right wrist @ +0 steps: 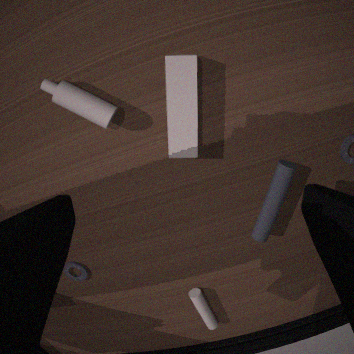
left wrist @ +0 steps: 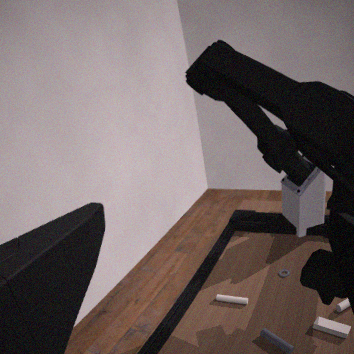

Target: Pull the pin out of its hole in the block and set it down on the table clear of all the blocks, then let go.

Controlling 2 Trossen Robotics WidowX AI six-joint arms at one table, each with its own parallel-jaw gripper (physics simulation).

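Places are measured from the left arm's base along level axes (x ahead, y left, z up), in centimetres.
Pixels of known places: left gripper, fingertip midpoint: [left wrist: 223,222]; right gripper, fingertip midpoint: [right wrist: 189,203]; right arm's base at its link origin: [left wrist: 301,172].
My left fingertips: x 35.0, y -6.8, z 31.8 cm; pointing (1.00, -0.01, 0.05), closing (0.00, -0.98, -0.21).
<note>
Ahead of a thing's pixels: the offset from my left fingertips to its top centre.
A white rectangular bar @(dy -17.7, dx +20.3, dz -34.6 cm) [left wrist: 331,327] [right wrist: 182,105] lies flat on the table, beyond the right fingers in the right wrist view. To its left there lies a white stepped cylinder @(dy -22.9, dx +24.7, dz -34.2 cm) [left wrist: 343,305] [right wrist: 84,104] with a thinner end. I cannot tell which piece is the pin; no block with a visible hole shows. My right gripper [right wrist: 189,203] is open and empty above the table, with its fingers wide apart and short of the bar. My left gripper [left wrist: 223,222] is open and empty; one finger shows at the lower left of the left wrist view, away from the pieces.
A grey rod @(dy -7.9, dx +20.3, dz -34.4 cm) [left wrist: 276,341] [right wrist: 272,202], a short white rod @(dy -1.8, dx +32.4, dz -34.6 cm) [left wrist: 232,299] [right wrist: 203,309] and a grey ring @(dy -13.7, dx +38.1, dz -35.6 cm) [left wrist: 284,273] lie on the table. A dark raised border [left wrist: 195,287] edges the table. The right arm [left wrist: 260,90] spans the left wrist view beside a light grey box [left wrist: 305,205].
</note>
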